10 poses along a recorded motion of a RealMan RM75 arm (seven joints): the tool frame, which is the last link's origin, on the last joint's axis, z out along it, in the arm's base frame.
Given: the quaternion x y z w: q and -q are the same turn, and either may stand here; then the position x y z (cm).
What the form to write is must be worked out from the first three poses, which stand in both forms.
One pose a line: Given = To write
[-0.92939 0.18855 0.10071 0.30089 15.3 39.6 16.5] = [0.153 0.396 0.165 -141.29 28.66 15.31]
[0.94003 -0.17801 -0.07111 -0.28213 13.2 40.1 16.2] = [0.132 0.401 0.162 -144.26 27.32 10.91]
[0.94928 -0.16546 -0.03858 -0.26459 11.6 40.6 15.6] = [0.116 0.406 0.156 -146.98 25.62 5.97]
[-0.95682 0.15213 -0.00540 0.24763 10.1 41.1 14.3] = [0.101 0.411 0.143 -149.45 23.76 -0.84]
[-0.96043 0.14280 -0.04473 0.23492 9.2 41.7 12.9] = [0.092 0.417 0.129 -151.00 22.45 -7.03]
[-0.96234 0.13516 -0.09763 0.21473 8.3 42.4 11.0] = [0.083 0.424 0.110 -152.92 21.48 -15.51]
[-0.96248 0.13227 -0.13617 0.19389 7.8 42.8 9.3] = [0.078 0.428 0.093 -154.66 21.25 -21.88]
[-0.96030 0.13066 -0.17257 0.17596 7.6 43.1 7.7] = [0.076 0.431 0.077 -155.82 21.20 -28.00]
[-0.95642 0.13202 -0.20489 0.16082 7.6 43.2 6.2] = [0.076 0.432 0.062 -156.49 21.60 -33.52]
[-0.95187 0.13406 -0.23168 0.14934 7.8 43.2 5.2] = [0.078 0.432 0.052 -156.74 22.08 -38.15]
